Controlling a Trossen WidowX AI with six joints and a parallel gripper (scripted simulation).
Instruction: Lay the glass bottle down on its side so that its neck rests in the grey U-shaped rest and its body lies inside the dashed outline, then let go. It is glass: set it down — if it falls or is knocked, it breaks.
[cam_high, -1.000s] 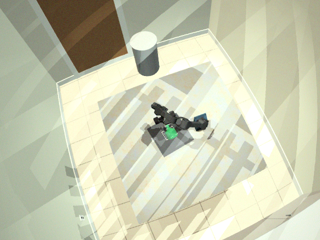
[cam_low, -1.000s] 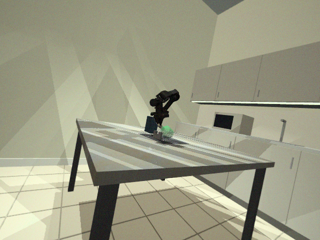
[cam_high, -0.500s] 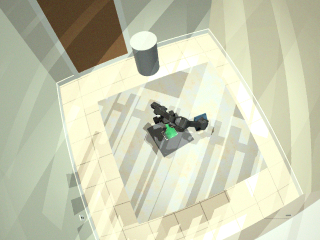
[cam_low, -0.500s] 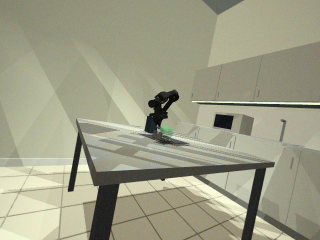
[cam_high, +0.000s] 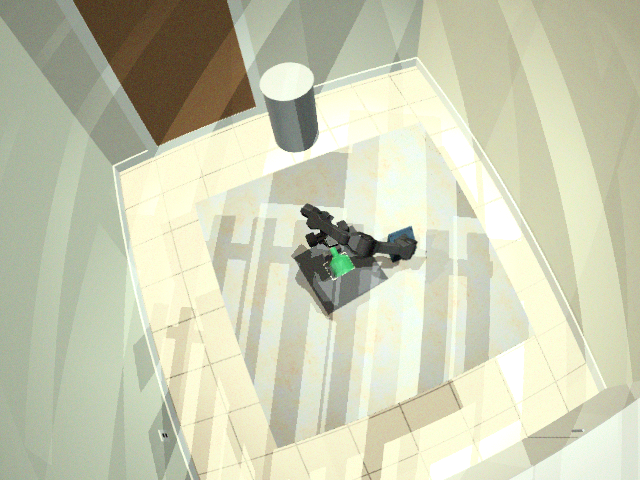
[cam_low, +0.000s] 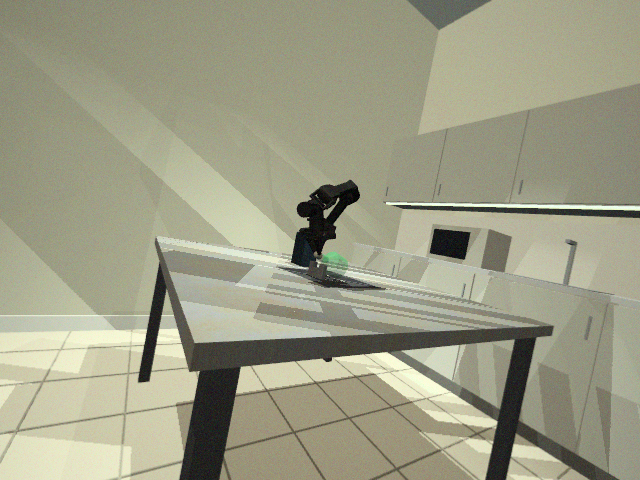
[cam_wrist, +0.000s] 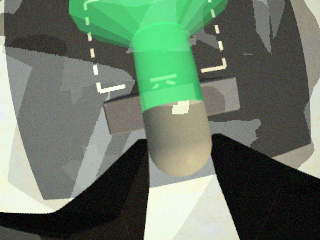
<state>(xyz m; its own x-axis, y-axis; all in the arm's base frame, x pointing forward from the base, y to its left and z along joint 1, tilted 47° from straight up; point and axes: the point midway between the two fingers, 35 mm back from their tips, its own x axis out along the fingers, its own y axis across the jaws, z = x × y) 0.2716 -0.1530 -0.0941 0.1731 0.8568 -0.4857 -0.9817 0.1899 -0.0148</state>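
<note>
Now: the green glass bottle 5 cm to the left of my gripper tip and 2 cm below it. From my gripper tip the other things lie so: dark grey mat: 9 cm to the left, 9 cm below.
</note>
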